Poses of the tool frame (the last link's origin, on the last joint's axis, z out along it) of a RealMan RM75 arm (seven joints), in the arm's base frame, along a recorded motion.
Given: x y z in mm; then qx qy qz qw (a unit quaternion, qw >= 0).
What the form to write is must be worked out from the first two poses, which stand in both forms.
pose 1, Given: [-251 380 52 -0.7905 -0.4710 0.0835 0.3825]
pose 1, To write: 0.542 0.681 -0.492 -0.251; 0.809 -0.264 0.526 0.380; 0.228 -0.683 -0.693 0.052; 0 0 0 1
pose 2, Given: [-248 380 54 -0.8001 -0.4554 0.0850 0.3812]
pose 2, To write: 0.571 0.664 -0.483 -0.248; 0.793 -0.295 0.533 0.380; 0.211 -0.687 -0.695 0.054; 0 0 0 1
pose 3, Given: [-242 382 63 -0.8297 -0.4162 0.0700 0.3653]
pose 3, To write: 0.644 0.640 -0.420 -0.242; 0.742 -0.387 0.548 0.382; 0.188 -0.664 -0.723 0.063; 0 0 0 1
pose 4, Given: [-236 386 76 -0.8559 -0.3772 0.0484 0.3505]
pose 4, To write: 0.711 0.612 -0.347 -0.236; 0.680 -0.470 0.563 0.386; 0.182 -0.636 -0.750 0.076; 0 0 0 1
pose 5, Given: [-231 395 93 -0.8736 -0.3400 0.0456 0.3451]
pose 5, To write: 0.765 0.563 -0.314 -0.231; 0.626 -0.531 0.572 0.395; 0.155 -0.634 -0.758 0.093; 0 0 0 1
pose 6, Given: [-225 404 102 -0.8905 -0.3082 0.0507 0.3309]
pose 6, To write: 0.805 0.515 -0.294 -0.225; 0.582 -0.591 0.558 0.404; 0.114 -0.621 -0.776 0.102; 0 0 0 1
